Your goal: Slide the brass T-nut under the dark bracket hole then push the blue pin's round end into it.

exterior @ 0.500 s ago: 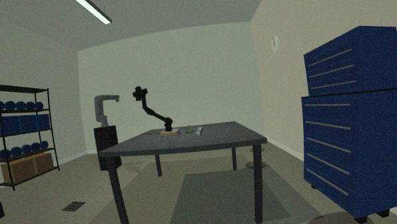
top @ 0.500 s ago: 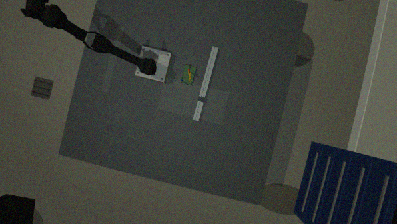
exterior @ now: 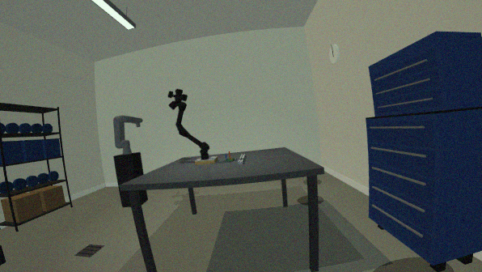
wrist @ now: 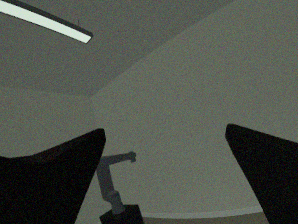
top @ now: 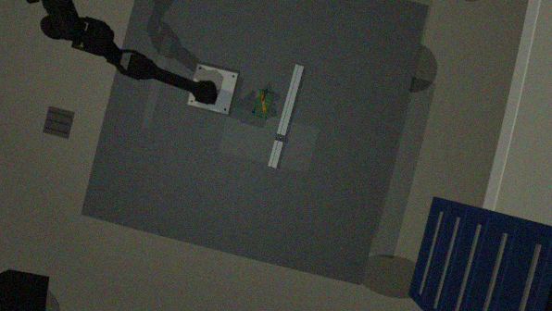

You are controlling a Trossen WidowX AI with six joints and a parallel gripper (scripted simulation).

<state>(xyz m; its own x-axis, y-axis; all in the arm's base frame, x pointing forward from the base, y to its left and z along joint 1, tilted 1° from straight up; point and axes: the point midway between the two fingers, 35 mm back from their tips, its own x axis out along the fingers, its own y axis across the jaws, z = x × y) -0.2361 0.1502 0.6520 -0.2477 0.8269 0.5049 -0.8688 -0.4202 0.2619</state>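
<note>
The brass T-nut is 48 cm ahead of my gripper tip, 18 cm to the right of it and 67 cm below it. From my gripper tip the other things lie so: blue pin (44 cm ahead, 21 cm to the right, 69 cm below); green tray (45 cm ahead, 19 cm to the right, 71 cm below).
</note>
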